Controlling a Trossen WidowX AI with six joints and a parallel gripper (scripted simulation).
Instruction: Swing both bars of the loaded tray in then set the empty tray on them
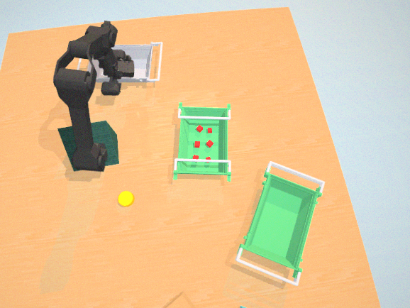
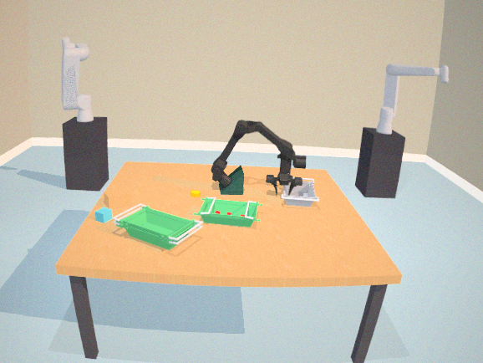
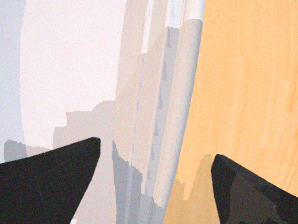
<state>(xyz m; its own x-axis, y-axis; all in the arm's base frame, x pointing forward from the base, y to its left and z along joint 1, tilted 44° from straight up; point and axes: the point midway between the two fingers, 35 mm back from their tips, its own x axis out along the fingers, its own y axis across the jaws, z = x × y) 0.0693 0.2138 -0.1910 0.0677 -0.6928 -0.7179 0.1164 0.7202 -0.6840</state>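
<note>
Right now my gripper tip is 8 cm to the right of the grey tray, 3 cm below it and 1 cm short of it. From my gripper tip the other things lie so: yellow disc (45 cm to the right, 2 cm ahead); then tan box (82 cm to the right, 19 cm ahead, 2 cm above); then cyan cube (84 cm to the right, 37 cm ahead, 1 cm above).
</note>
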